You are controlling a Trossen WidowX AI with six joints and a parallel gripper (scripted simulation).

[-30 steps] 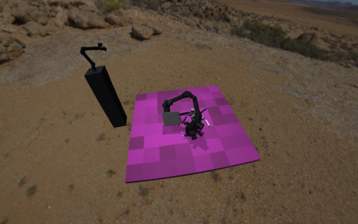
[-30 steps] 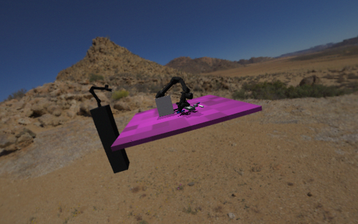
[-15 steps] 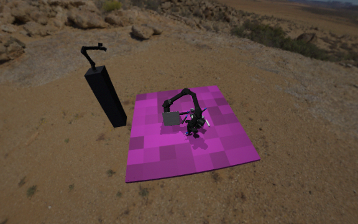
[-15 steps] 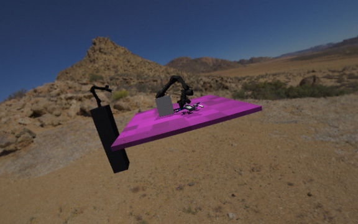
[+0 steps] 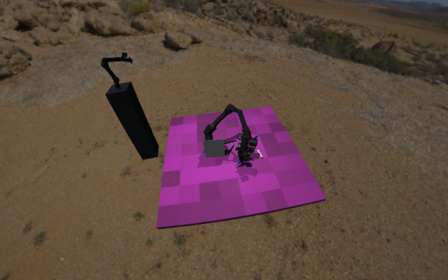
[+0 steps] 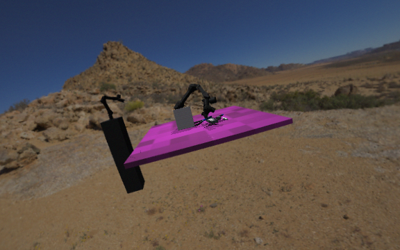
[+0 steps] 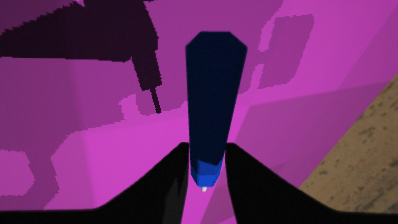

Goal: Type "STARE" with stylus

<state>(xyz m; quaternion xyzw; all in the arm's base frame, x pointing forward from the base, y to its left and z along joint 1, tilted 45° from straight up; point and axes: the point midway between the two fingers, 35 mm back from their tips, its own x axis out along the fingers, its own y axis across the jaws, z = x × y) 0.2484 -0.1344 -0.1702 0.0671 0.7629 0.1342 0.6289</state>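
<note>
The grey block is 190 mm to the left of my gripper tip, 180 mm ahead of it and 60 mm below it. Round my gripper tip: white cylinder: 220 mm ahead, 90 mm to the left, 70 mm below; blue hexagonal stylus: 20 mm behind.
</note>
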